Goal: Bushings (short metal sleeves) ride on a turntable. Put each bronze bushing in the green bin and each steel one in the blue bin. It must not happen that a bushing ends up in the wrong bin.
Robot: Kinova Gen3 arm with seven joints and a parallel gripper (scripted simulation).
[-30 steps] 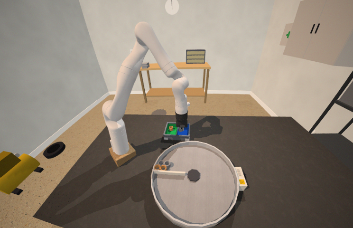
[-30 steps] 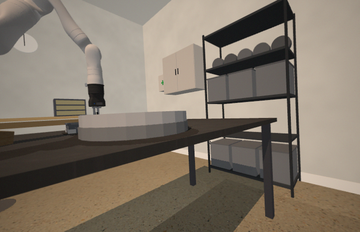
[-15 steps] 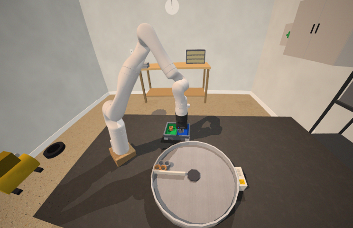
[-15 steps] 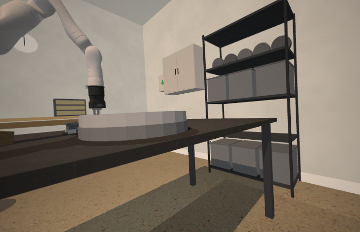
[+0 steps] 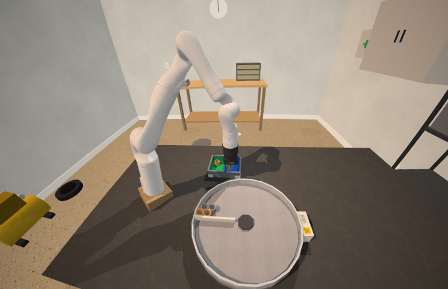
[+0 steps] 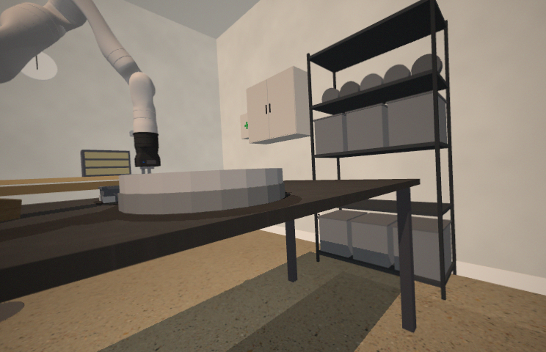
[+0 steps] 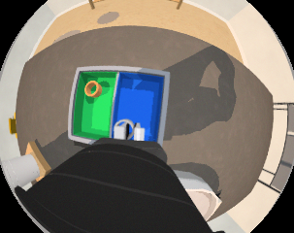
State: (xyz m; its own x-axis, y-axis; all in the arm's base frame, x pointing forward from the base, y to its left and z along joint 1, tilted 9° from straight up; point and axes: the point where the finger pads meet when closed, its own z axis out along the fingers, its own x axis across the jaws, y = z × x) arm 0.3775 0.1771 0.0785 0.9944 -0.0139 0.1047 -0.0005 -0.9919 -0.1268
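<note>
The green bin is 4 cm behind my hand, 4 cm to the left of it and 4 cm below it. Round my hand: turntable 7 cm ahead, 32 cm to the right, 1 cm below.
</note>
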